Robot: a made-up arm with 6 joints.
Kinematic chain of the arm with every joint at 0, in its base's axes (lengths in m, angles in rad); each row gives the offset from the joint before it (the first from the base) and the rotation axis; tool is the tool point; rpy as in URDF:
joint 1: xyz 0 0 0.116 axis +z
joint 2: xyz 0 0 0 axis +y
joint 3: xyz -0.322 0 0.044 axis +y
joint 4: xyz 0.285 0 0.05 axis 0.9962 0 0.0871
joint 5: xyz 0 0 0 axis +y
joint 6: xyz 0.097 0 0.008 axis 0.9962 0 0.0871
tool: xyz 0 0 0 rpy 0 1.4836 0
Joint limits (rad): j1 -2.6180..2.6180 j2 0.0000..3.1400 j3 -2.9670..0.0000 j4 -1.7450..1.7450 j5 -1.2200..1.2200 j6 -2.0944..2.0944
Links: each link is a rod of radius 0.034 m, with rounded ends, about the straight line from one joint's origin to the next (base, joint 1, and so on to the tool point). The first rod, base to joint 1, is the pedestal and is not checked.
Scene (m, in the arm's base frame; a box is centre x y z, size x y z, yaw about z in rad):
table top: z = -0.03
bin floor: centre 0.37 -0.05 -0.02 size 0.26 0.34 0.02 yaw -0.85
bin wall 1: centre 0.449 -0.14 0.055 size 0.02 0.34 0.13 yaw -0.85
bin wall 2: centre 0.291 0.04 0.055 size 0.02 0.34 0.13 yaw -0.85
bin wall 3: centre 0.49 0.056 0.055 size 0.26 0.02 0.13 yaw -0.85
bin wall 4: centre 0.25 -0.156 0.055 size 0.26 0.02 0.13 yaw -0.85
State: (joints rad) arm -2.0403 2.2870 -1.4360 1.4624 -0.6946 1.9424
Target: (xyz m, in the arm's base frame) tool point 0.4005 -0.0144 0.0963
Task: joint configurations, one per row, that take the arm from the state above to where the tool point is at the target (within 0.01 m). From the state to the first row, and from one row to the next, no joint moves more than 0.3 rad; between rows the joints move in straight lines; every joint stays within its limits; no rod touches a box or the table.
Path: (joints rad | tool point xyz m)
1: -1.7451 2.0241 -1.3582 1.2945 -0.5429 1.9804 | -0.1362 -0.4969 0.2151
2: -1.4499 1.7612 -1.2804 1.1266 -0.3912 2.0184 | 0.0237 -0.4698 0.3164
3: -1.1547 1.4984 -1.2027 0.9587 -0.2395 2.0564 | 0.1460 -0.3762 0.3982
4: -0.8595 1.2355 -1.1249 0.7907 -0.0878 2.0944 | 0.2055 -0.2473 0.4562
5: -0.5669 1.4761 -1.0492 1.0227 -0.1356 2.0437 | 0.3204 -0.2168 0.3423
6: -0.2743 1.7166 -0.9735 1.2547 -0.1834 1.9931 | 0.3933 -0.1277 0.2180
7: 0.0184 1.9572 -0.8979 1.4866 -0.2312 1.9424 | 0.4005 -0.0144 0.0963

